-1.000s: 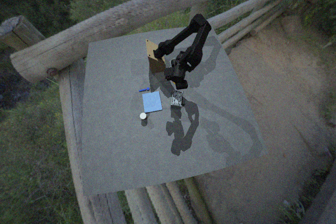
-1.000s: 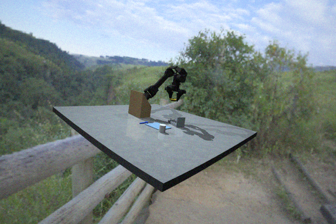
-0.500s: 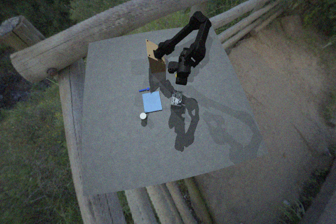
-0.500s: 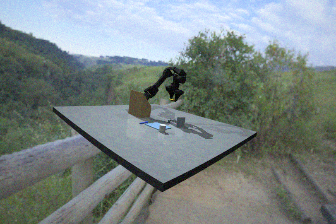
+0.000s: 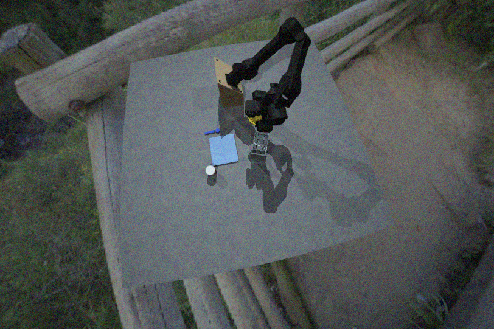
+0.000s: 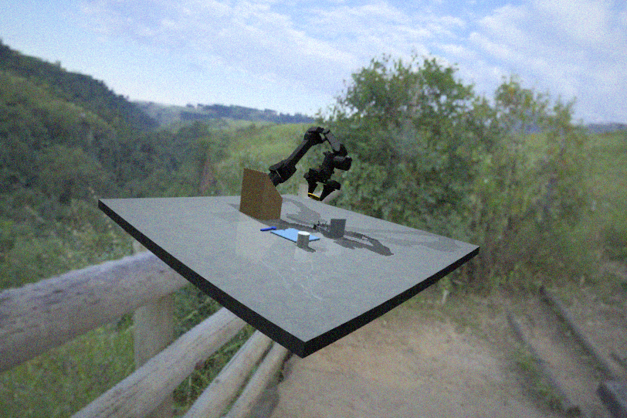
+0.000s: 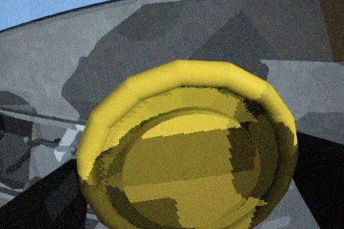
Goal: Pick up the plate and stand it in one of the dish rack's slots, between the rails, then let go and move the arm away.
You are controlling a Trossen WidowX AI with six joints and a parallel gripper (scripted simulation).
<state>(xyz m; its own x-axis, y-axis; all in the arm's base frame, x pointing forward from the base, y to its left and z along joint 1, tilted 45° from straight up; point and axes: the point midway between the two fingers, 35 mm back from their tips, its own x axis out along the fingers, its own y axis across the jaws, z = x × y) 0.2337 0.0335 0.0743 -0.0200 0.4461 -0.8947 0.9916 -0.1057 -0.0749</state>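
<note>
My gripper tip is 110 mm above the dish rack, 90 mm short of it and 10 mm to the right of it. Also, from my gripper tip: blue spoon (210 mm to the right, 130 mm below, 50 mm behind); yellow plate (10 mm above); light blue mat (180 mm to the right, 130 mm below, 60 mm ahead).
</note>
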